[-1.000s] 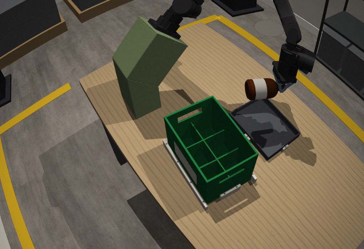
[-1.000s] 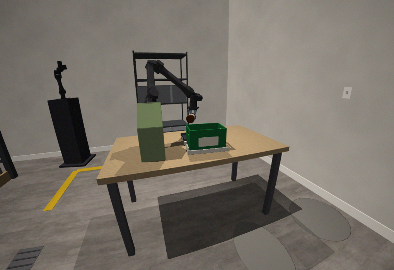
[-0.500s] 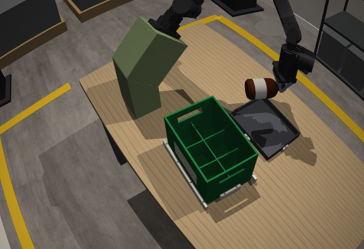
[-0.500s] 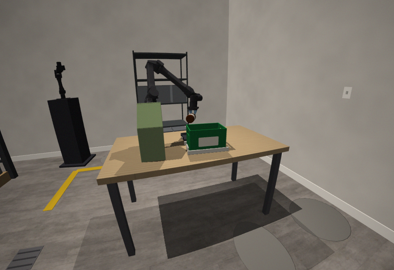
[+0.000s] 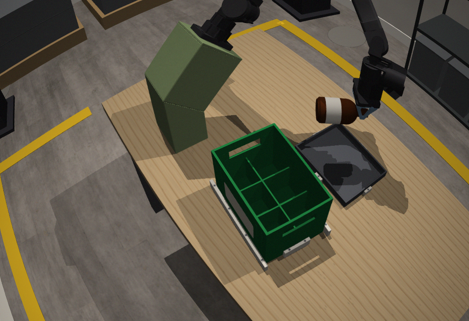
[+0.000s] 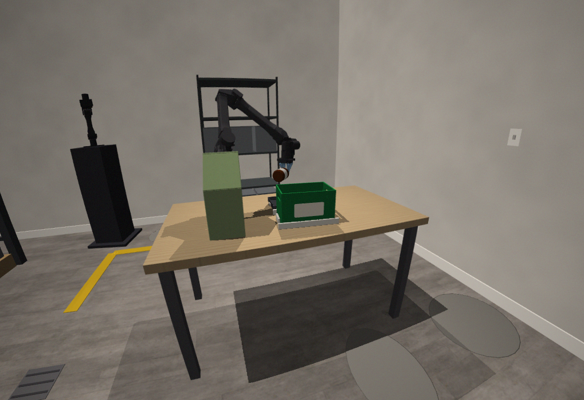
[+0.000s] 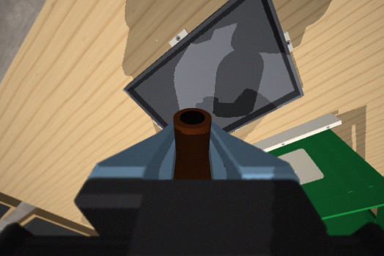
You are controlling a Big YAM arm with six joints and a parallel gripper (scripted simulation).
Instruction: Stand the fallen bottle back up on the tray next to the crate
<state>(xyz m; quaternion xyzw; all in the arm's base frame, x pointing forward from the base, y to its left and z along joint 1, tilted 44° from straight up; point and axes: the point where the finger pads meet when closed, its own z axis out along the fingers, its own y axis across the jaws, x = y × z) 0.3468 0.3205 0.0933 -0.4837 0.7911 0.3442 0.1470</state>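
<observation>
Right now my hand is 30 mm past the brown bottle and 50 mm to the left of it. Round my hand: dark grey tray 10 mm ahead, 50 mm to the right, 180 mm below; green crate 50 mm ahead, 330 mm to the right, 110 mm below.
</observation>
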